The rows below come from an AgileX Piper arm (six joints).
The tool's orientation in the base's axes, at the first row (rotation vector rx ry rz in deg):
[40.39, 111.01, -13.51]
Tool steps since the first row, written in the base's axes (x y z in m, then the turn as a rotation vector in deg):
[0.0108, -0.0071, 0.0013, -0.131, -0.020, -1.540]
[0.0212, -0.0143, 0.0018, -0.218, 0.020, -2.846]
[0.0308, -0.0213, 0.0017, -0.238, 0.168, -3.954]
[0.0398, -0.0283, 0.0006, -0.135, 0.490, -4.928]
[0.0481, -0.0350, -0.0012, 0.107, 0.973, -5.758]
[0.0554, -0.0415, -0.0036, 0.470, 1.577, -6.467]
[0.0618, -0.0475, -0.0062, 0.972, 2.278, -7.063]
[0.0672, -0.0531, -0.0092, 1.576, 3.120, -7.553]
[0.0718, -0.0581, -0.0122, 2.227, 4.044, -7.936]
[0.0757, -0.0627, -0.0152, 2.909, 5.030, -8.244]
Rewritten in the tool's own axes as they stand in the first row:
[-0.0071, 0.0006, 0.0108, 1.380, -0.307, 0.624]
[-0.0135, 0.0008, 0.0218, 2.565, -0.507, 1.146]
[-0.0190, 0.0005, 0.0323, 3.595, -0.553, 1.578]
[-0.0234, -0.0001, 0.0428, 4.534, -0.370, 1.962]
[-0.0269, -0.0011, 0.0530, 5.364, 0.042, 2.311]
[-0.0295, -0.0025, 0.0627, 6.095, 0.639, 2.642]
[-0.0315, -0.0041, 0.0715, 6.719, 1.409, 2.981]
[-0.0326, -0.0060, 0.0795, 7.272, 2.367, 3.285]
[-0.0333, -0.0078, 0.0867, 7.746, 3.432, 3.537]
[-0.0336, -0.0098, 0.0931, 8.168, 4.576, 3.750]

